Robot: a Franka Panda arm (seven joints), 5 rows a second.
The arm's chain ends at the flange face. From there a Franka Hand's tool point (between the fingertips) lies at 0.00 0.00 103.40 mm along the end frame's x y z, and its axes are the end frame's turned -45 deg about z.
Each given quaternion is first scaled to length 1.
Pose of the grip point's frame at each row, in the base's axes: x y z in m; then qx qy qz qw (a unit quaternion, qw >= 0):
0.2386, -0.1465, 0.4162, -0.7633, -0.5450, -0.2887, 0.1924
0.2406, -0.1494, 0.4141, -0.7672, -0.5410, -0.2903, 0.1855
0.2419, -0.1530, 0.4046, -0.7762, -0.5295, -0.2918, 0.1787
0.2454, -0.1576, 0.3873, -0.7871, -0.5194, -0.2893, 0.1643
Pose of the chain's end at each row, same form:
0.2147, -0.2094, 0.4947, -0.9138, -0.2114, -0.1931, 0.2882
0.2153, -0.2113, 0.4930, -0.9158, -0.2062, -0.1972, 0.2825
0.2146, -0.2136, 0.4838, -0.9198, -0.1922, -0.2012, 0.2768
0.2160, -0.2154, 0.4678, -0.9260, -0.1787, -0.2044, 0.2625

